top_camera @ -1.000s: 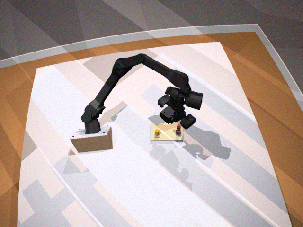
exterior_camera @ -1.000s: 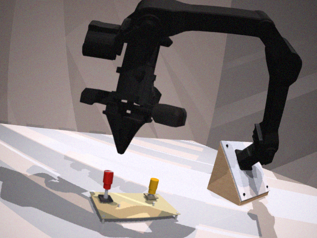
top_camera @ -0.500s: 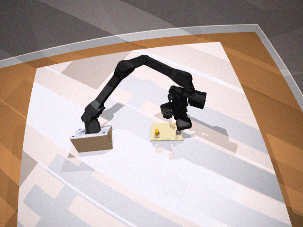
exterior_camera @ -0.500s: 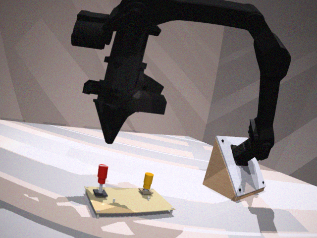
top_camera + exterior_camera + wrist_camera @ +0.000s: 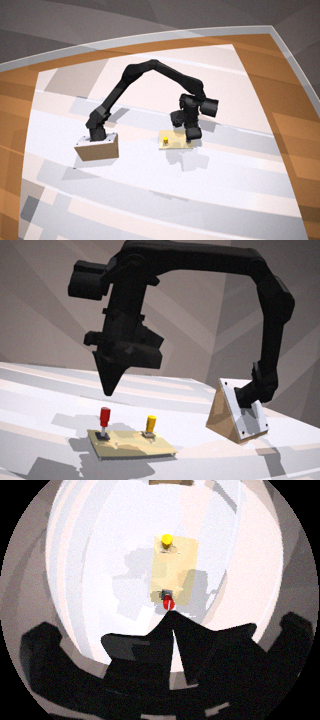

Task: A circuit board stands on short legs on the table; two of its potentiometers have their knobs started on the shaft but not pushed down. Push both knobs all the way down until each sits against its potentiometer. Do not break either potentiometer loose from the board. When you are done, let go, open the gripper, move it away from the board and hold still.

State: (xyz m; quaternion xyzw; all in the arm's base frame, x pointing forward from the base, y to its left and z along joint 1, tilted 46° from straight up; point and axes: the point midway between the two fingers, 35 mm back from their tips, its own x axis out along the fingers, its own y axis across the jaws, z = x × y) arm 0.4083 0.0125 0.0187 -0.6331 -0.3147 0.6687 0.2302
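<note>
Now: gripper tip 4 cm above the red knob. The rest, counted from my gripper tip: yellow knob: 11 cm behind, 6 cm below, 1 cm to the right.
</note>
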